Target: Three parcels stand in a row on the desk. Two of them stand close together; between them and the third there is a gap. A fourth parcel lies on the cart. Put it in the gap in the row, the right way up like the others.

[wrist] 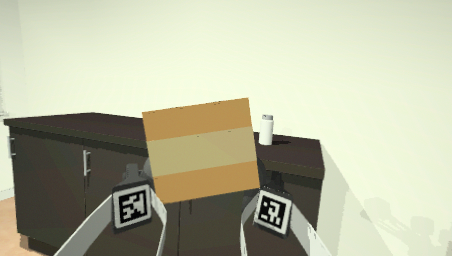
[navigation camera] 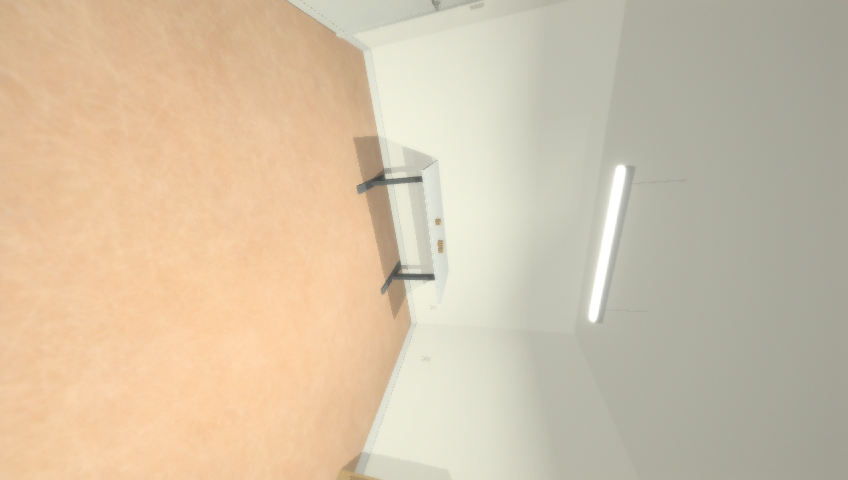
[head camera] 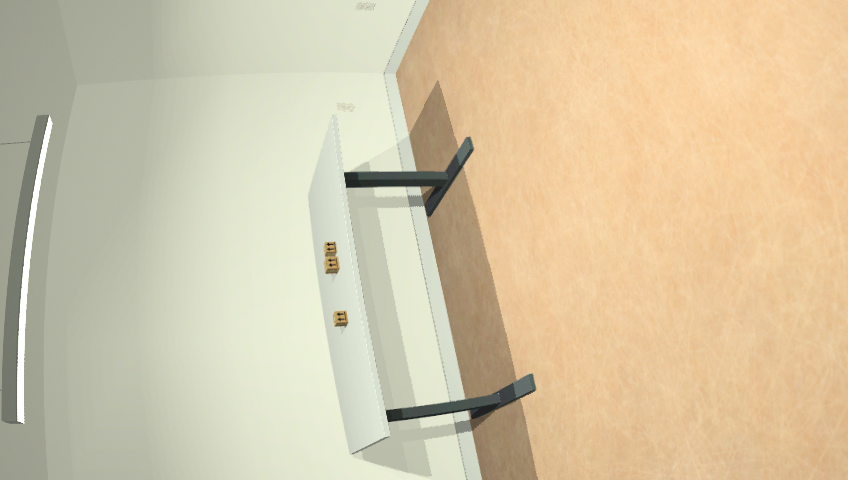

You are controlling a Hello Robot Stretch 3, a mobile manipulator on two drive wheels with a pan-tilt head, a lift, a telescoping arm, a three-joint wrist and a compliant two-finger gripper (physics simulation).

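Places are measured from the robot's base along level axes (x ahead, y left, z up), in metres.
Where they show: gripper, fingertip midpoint: point(wrist: 206, 171).
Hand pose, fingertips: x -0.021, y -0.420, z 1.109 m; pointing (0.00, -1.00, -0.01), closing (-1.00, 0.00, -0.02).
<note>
Each offset is from my fingertips to the top centre of the thing. Level surfaces: height alone.
Two parcels point(head camera: 330, 248) point(head camera: 331, 264) stand close together on the white desk {dz -0.389 m} point(head camera: 360, 392) point(navigation camera: 433, 196) in the head view, their arrows pointing towards the ceiling side of the sideways picture. The third parcel point(head camera: 340, 318) point(navigation camera: 437, 221) stands apart from them, across a gap, with its arrows the same way. The close pair point(navigation camera: 440, 246) also shows small in the navigation view. In the wrist view my gripper point(wrist: 206, 171) is shut on the fourth parcel {dy +0.026, dx +0.003, dz +0.060 m} point(wrist: 201, 140), which looks slightly rotated; a pale tape band crosses its visible face. Its arrows are hidden. The cart does not show.
A dark cabinet point(wrist: 50, 175) with a white bottle {dy -0.966, dx -0.294, dz -0.051 m} point(wrist: 266, 131) on top stands beyond the held parcel in the wrist view. The desk has dark legs point(head camera: 395, 179) point(head camera: 443, 407) and stands along the wall. A light wooden edge point(navigation camera: 354, 475) shows at the navigation view's bottom.
</note>
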